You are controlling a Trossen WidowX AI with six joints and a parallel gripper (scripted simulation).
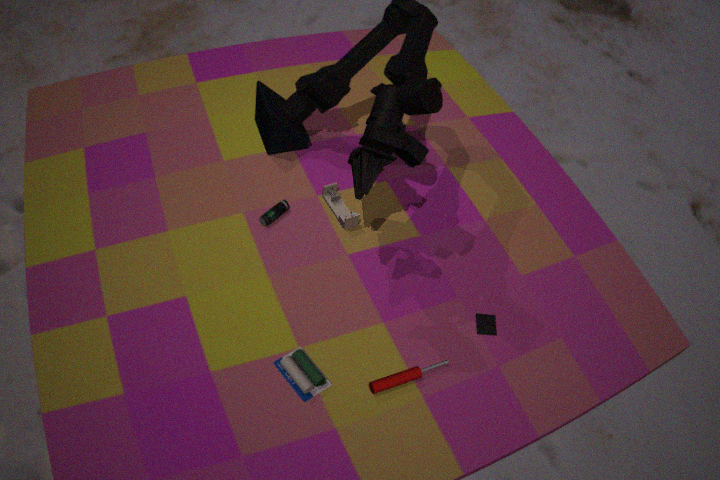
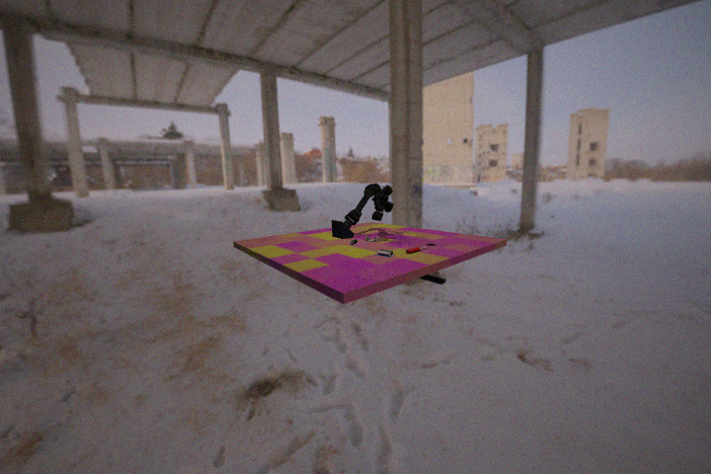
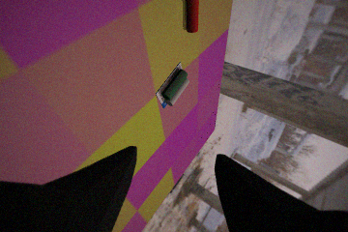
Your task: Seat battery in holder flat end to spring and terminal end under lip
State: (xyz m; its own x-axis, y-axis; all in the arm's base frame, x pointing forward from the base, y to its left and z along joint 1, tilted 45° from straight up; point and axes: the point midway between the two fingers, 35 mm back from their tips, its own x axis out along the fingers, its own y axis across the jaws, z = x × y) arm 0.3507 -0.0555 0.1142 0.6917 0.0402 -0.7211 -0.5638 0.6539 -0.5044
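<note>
Now: gripper tip 14 cm past the battery, 11 cm to the left of it and 16 cm above it. Round my gripper tip: red-handled screwdriver 27 cm ahead, 3 cm to the left, 16 cm below; then small black square 21 cm ahead, 21 cm to the left, 17 cm below.
</note>
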